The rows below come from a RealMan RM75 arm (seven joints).
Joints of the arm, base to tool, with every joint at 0 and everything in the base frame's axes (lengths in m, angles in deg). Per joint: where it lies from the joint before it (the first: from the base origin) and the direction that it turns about. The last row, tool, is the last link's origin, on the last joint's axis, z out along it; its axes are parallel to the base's.
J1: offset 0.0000 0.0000 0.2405 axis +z
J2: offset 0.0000 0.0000 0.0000 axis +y
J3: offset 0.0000 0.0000 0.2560 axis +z
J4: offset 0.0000 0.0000 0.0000 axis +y
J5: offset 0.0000 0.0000 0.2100 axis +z
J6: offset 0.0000 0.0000 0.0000 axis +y
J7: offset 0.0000 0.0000 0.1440 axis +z
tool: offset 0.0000 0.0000 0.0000
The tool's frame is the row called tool.
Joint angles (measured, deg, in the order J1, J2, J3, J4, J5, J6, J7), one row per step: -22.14, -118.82, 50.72, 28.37, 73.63, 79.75, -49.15; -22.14, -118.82, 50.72, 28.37, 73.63, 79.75, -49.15; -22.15, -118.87, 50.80, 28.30, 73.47, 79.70, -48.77; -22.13, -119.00, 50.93, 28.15, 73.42, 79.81, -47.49; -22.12, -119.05, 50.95, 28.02, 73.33, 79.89, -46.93; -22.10, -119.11, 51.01, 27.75, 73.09, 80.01, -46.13; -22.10, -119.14, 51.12, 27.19, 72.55, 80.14, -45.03; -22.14, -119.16, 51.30, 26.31, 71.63, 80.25, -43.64; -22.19, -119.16, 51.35, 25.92, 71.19, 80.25, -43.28
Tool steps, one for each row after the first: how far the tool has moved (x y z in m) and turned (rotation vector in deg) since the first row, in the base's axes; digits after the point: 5 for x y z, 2 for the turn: 0.00000, 0.00000, 0.00000, 0.00, 0.00, 0.00; 0.00019, 0.00002, -0.00046, 0.20, 0.13, -0.11; 0.00068, -0.00077, -0.00205, 0.66, 0.80, -0.74; 0.00077, -0.00118, -0.00263, 0.90, 1.00, -0.97; 0.00077, -0.00185, -0.00348, 1.25, 1.19, -1.23; 0.00039, -0.00267, -0.00451, 1.77, 1.31, -1.43; -0.00024, -0.00353, -0.00582, 2.50, 1.29, -1.50; -0.00052, -0.00362, -0.00619, 2.74, 1.10, -1.38
